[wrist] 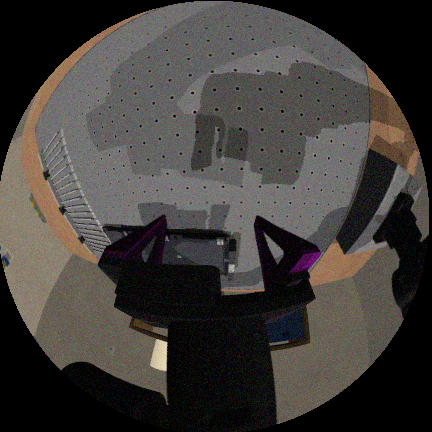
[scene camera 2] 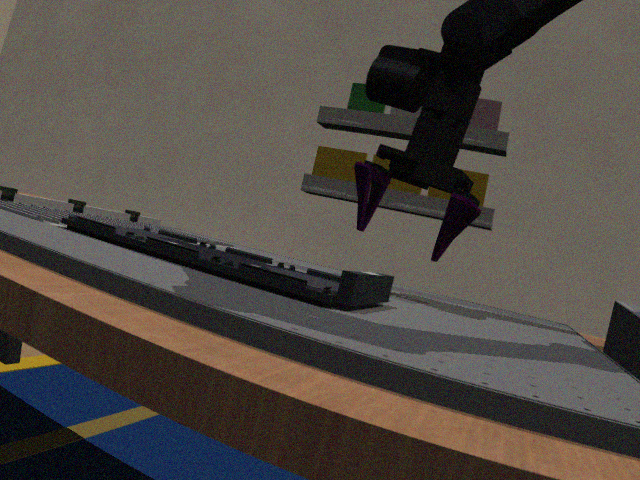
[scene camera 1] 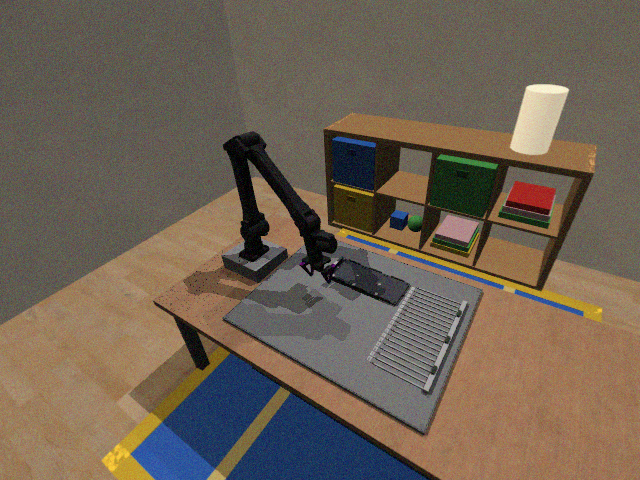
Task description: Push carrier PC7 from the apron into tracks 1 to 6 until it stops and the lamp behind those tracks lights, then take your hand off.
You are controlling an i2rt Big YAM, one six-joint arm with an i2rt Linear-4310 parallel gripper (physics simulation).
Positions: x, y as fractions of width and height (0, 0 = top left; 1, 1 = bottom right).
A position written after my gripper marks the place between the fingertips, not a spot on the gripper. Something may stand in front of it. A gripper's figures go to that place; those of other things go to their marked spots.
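My gripper (scene camera 2: 0.62, 0.51) is 0.58 m from the lens. Then there's a carrier PC7 (scene camera 2: 0.55, 0.60), which is 0.38 m from the lens, so the carrier PC7 is nearer to the lens than my gripper.
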